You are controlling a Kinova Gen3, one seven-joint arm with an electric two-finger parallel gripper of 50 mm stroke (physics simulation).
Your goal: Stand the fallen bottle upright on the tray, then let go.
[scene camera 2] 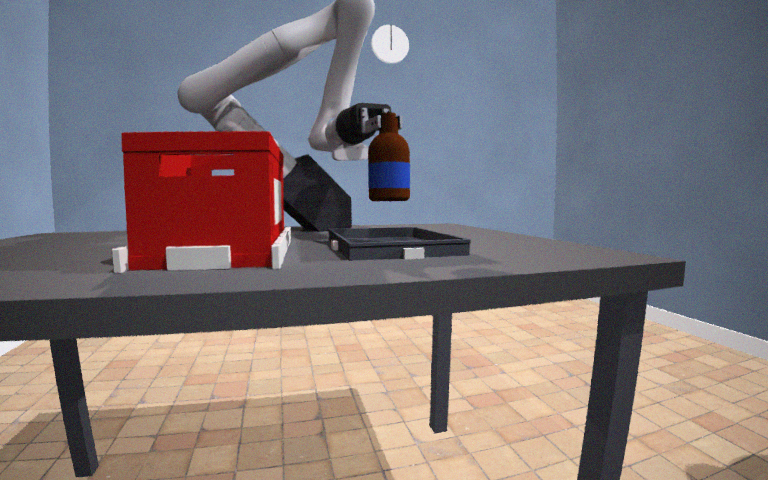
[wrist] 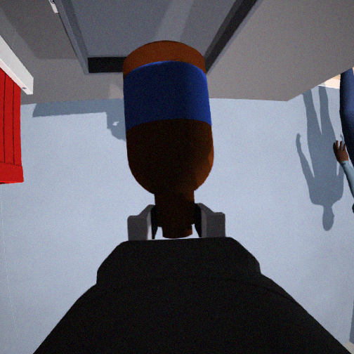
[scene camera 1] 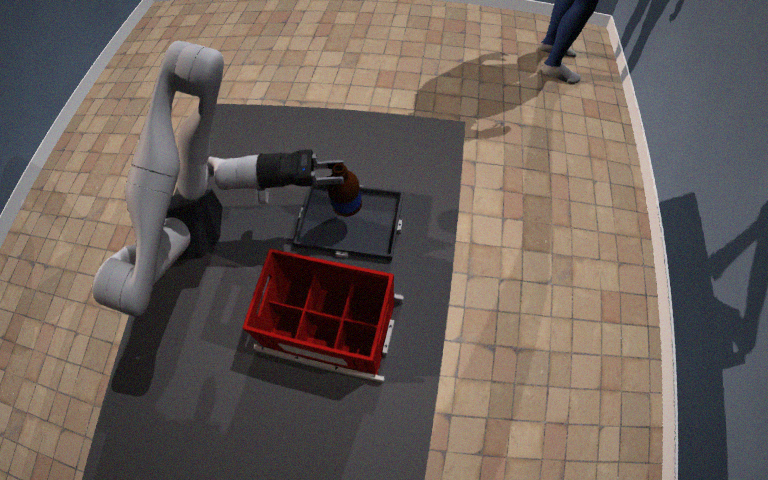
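Pixels of known places: gripper, fingertip midpoint: (scene camera 2: 390, 121) (scene camera 1: 343, 171); arm's base at its link origin: (scene camera 2: 284, 173) (scene camera 1: 173, 235).
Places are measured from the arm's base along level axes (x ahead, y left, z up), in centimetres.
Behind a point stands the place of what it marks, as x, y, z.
A brown bottle with a blue label (scene camera 1: 346, 195) @(42.6, 7.9, 2.4) (scene camera 2: 389, 161) @(44.9, 9.8, -0.5) (wrist: 168, 115) hangs upright, neck up, in the air above the dark tray (scene camera 1: 343, 251) (scene camera 2: 407, 248) (wrist: 105, 65). In scene camera 2 a clear gap shows between the bottle's base and the tray. My gripper (scene camera 1: 338, 172) @(42.2, 11.3, 6.8) (scene camera 2: 388, 121) @(42.2, 11.3, 6.8) (wrist: 175, 215) is shut on the bottle's neck from the side, with the hand about level. In scene camera 1 the bottle is over the tray's far part.
A red crate with six compartments (scene camera 1: 320, 263) @(37.5, -8.1, 1.4) (scene camera 2: 198, 209) @(50.6, -19.9, -7.9) (wrist: 10, 130) stands beside the tray on the dark table (scene camera 1: 271, 430) @(24.5, -42.6, -15.5) (scene camera 2: 566, 260) @(65.8, 28.9, -15.5), with white blocks around its base. Small white blocks sit at the tray's sides. A person (scene camera 1: 566, 33) (wrist: 346, 145) stands on the floor beyond the table.
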